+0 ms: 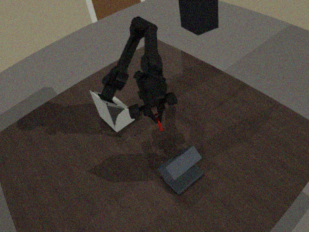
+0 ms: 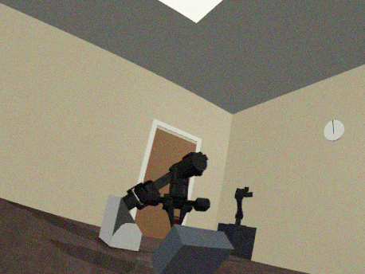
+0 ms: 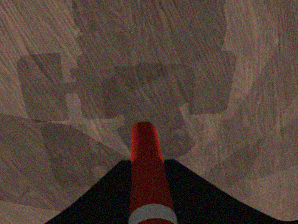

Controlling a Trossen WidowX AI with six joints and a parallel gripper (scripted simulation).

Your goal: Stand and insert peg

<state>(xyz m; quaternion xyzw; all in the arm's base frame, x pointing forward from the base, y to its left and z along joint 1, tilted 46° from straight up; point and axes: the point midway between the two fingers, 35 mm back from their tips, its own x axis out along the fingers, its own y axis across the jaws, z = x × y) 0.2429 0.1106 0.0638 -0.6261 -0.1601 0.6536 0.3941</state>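
The sloped panel lies 19 cm ahead of my gripper tip, 4 cm to the right of it and 4 cm below it. Round my gripper tip: red peg 2 cm above.
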